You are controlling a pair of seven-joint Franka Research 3 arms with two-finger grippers.
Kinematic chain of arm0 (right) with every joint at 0, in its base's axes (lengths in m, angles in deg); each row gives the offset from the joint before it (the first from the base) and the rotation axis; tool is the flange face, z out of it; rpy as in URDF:
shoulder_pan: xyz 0 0 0.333 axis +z
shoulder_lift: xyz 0 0 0 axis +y
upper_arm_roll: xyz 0 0 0.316 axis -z
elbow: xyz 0.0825 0 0 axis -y
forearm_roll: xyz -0.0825 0 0.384 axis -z
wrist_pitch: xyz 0 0 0 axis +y
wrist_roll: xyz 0.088 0 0 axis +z
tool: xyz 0 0 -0.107 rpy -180 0 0
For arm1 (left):
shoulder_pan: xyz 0 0 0.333 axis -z
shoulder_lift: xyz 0 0 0 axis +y
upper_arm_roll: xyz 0 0 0.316 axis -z
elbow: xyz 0.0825 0 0 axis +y
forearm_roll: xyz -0.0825 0 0.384 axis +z
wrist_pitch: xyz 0 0 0 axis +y
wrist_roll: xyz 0.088 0 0 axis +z
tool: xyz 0 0 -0.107 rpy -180 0 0
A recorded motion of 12 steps. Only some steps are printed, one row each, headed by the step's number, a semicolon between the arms.
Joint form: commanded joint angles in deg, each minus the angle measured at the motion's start. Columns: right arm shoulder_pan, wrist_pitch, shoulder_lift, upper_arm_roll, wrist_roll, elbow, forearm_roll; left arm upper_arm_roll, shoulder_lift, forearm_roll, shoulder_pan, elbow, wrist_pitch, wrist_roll.
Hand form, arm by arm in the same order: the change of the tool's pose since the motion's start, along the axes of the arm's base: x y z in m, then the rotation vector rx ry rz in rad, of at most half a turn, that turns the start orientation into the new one. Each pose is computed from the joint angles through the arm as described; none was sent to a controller.
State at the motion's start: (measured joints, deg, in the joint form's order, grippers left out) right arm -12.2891 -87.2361 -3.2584 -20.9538 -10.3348 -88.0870 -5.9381; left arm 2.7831 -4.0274 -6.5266 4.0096 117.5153 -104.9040 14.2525
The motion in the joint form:
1: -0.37 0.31 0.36 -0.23 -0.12 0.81 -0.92; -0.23 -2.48 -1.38 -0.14 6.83 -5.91 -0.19
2: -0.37 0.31 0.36 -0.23 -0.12 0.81 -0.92; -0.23 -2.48 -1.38 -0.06 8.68 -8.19 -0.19
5: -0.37 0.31 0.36 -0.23 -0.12 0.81 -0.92; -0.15 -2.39 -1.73 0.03 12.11 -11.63 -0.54
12: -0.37 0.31 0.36 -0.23 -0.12 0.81 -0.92; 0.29 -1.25 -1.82 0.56 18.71 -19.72 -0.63
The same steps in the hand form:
1: 0.0012 0.0001 0.0031 0.0183 0.0001 -0.0023; -0.0171 0.0050 -0.0246 -0.0179 -0.0250 0.0253
2: 0.0012 0.0001 0.0031 0.0183 0.0001 -0.0023; -0.0198 0.0053 -0.0363 -0.0161 -0.0324 0.0286
5: 0.0012 0.0001 0.0031 0.0183 0.0001 -0.0023; -0.0275 0.0056 -0.0593 -0.0173 -0.0311 0.0301
12: 0.0012 0.0001 0.0031 0.0183 0.0001 -0.0023; -0.0435 0.0022 -0.1080 -0.0075 -0.0374 0.0285

